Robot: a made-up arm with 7 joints.
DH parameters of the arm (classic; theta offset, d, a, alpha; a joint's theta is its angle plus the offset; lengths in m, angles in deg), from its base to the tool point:
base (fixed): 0 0.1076 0 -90
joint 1: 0 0.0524 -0.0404 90
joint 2: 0 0.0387 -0.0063 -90
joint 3: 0 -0.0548 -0.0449 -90
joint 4: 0 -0.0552 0.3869 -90
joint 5: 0 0.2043 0.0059 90
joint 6: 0 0.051 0.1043 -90
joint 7: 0 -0.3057 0.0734 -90
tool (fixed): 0 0.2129 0 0
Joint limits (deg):
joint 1: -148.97..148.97
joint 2: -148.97..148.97
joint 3: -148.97..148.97
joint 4: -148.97..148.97
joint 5: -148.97..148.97
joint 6: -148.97..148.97
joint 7: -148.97..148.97
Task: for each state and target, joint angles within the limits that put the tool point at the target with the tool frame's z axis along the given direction. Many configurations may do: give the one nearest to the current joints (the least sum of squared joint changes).
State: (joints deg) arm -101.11 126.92 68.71 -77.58 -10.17 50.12 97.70
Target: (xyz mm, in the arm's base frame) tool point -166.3 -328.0 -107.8 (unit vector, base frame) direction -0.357 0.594 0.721
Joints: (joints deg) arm -125.69 125.39 26.37 -118.99 4.79 24.24 91.73
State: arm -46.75 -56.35 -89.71 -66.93 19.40 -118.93 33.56
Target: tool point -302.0 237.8 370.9 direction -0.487 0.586 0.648
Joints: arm -15.90 -55.16 -98.19 -71.54 -4.16 -112.50 56.15
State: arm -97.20 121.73 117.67 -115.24 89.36 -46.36 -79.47
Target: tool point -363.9 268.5 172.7 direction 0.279 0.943 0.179
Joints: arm -63.39 116.11 130.46 -139.18 44.00 -65.87 -53.11
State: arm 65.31 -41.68 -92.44 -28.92 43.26 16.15 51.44
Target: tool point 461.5 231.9 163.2 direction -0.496 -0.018 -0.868
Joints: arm 75.46 -53.73 -78.81 -18.70 44.82 47.30 97.37
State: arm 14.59 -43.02 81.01 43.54 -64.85 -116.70 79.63
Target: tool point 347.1 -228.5 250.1 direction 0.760 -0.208 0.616
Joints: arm 35.58 -9.34 95.41 83.81 -29.60 -87.17 78.33
